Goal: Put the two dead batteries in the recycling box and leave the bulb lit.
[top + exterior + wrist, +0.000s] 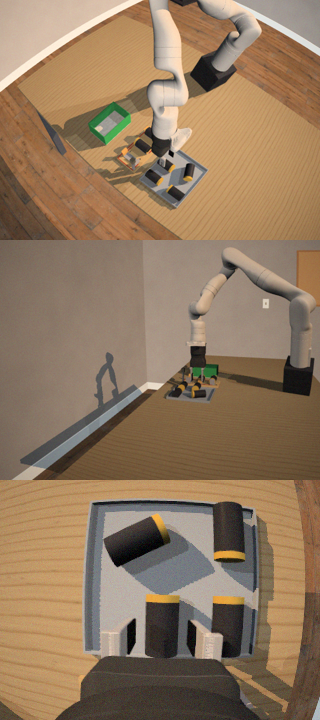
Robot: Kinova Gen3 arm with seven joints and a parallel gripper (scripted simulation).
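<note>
Now: the grey tray 5 cm to the left of my hand and 7 cm below it. The rest, counted from my hand: green recycling box 5 cm ahead, 28 cm to the right, 6 cm below.
</note>
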